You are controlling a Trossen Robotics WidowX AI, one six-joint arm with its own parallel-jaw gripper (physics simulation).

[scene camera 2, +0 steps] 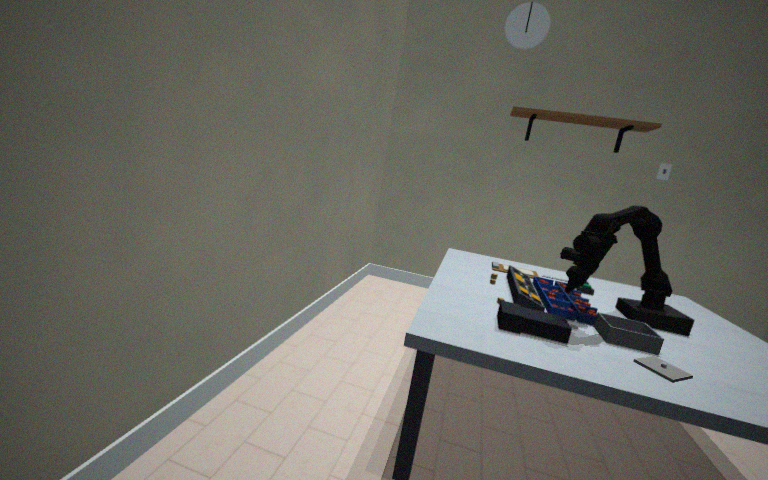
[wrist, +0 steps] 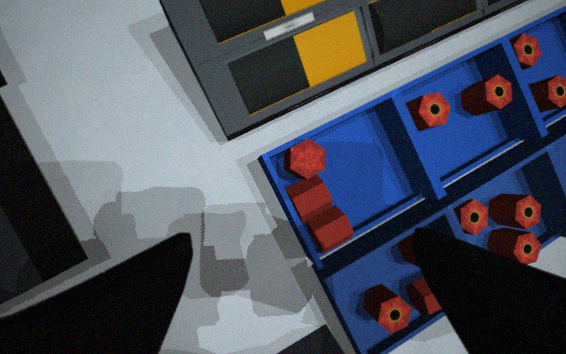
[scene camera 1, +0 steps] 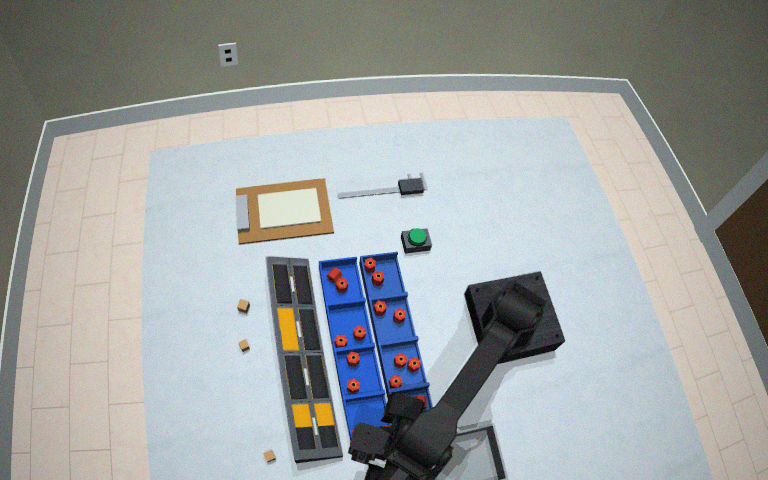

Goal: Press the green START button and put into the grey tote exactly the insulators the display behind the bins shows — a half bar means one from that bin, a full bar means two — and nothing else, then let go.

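My gripper [wrist: 303, 241] [scene camera 2: 569, 288] is open and empty above the end of the blue bins [scene camera 1: 340, 300] [wrist: 419, 175]; the arm hides its fingertips in scene camera 1. In the wrist view the end bin by the display holds a standing red insulator [wrist: 306, 159] and two lying ones [wrist: 310, 199] [wrist: 330, 229]. Several others stand or lie in the remaining bins. The display [scene camera 1: 303, 353] [wrist: 200, 82] shows a full bar in one cell and half bars in both cells at the near end. The grey tote [scene camera 1: 497, 452] [scene camera 2: 629, 335] is partly hidden by the arm. The green START button [scene camera 1: 417, 236] sits behind the bins.
A long black box [scene camera 2: 532, 322] [wrist: 45, 200] stands beyond the bins' end. A flat plate [scene camera 2: 668, 370] lies near the table edge. A clipboard [scene camera 1: 246, 234], a caliper [scene camera 1: 410, 186] and small wooden blocks [scene camera 1: 242, 305] [scene camera 1: 244, 345] [scene camera 1: 269, 455] lie on the table.
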